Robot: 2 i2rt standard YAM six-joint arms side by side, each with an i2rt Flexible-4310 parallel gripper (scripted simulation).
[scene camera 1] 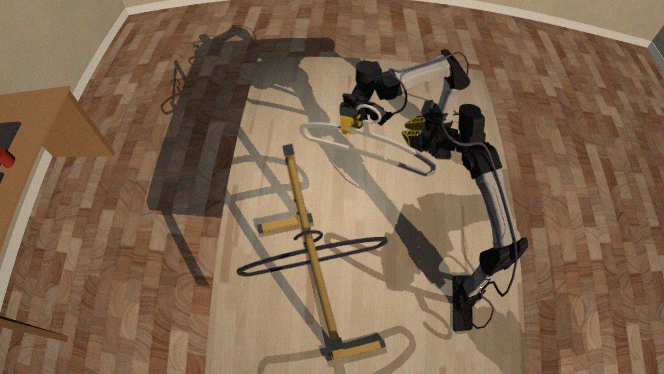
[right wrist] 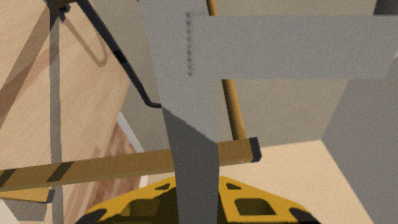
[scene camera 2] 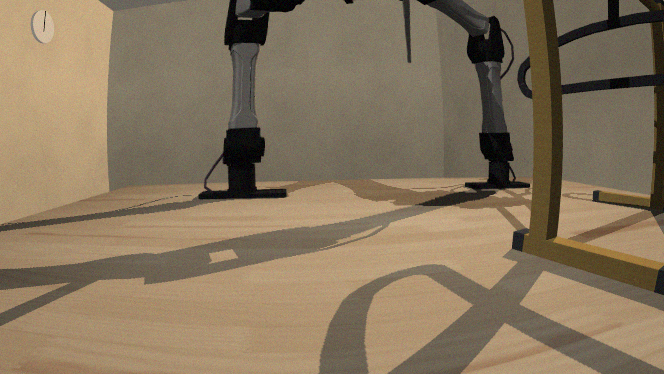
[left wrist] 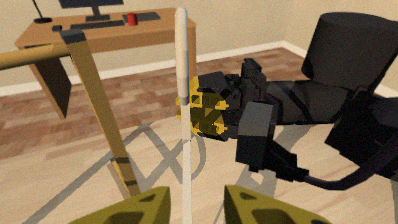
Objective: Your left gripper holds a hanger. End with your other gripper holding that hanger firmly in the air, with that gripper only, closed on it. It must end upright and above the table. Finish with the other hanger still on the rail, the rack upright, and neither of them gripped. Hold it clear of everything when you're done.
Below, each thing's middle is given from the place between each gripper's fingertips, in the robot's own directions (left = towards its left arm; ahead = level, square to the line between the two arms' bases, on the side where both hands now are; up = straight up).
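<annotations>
My right gripper [scene camera 1: 343, 131]: 6 cm past the white hanger [right wrist: 188, 51], 2 cm to the right of it, 1 cm below it. The hanger: 10 cm ahead of my left hand, 3 cm to the right of it, 6 cm below it.
</annotations>
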